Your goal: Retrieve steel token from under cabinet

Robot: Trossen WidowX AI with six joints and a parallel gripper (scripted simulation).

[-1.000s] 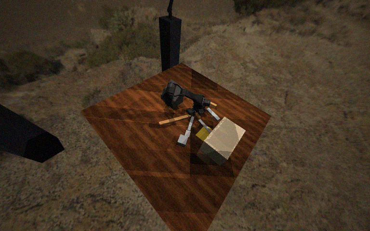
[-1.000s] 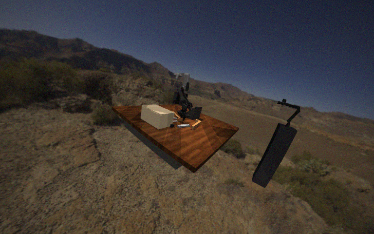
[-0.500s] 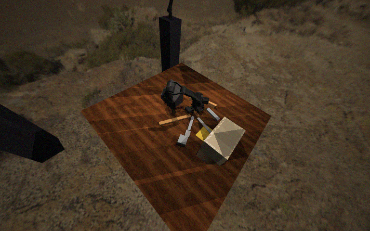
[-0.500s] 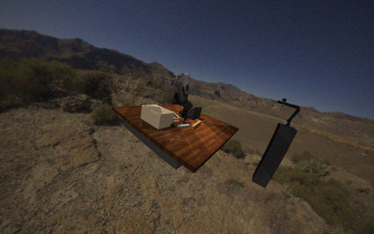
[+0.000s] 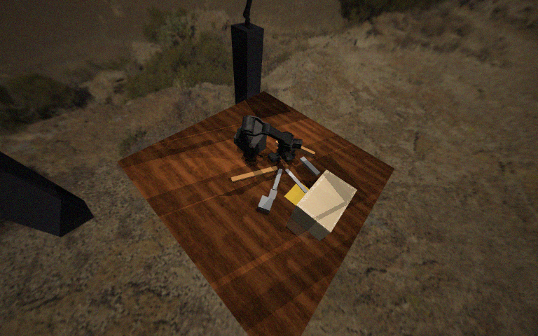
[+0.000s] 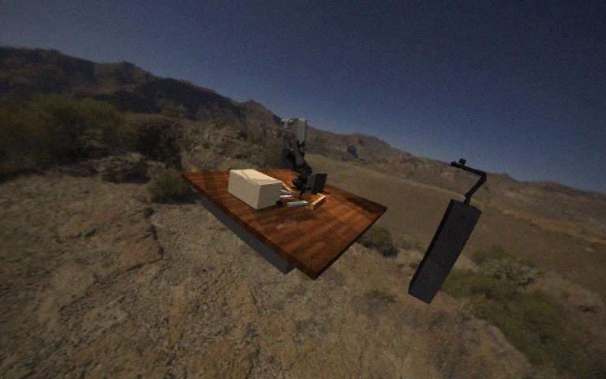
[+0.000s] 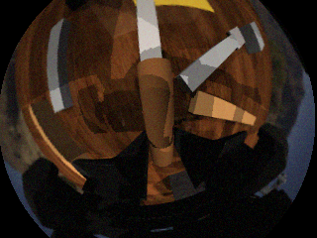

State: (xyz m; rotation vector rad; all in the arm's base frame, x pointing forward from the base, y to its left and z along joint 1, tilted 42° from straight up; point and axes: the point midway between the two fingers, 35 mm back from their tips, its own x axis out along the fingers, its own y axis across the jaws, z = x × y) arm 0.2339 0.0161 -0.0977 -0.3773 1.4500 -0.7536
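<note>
My gripper tip is 17 cm to the left of the grey scraper and 11 cm short of it. The rest, counted from my gripper tip: wooden stick 19 cm to the right, 5 cm behind; grey block 30 cm to the right, 14 cm ahead, 1 cm above; grey bar 17 cm ahead, 12 cm to the left.
</note>
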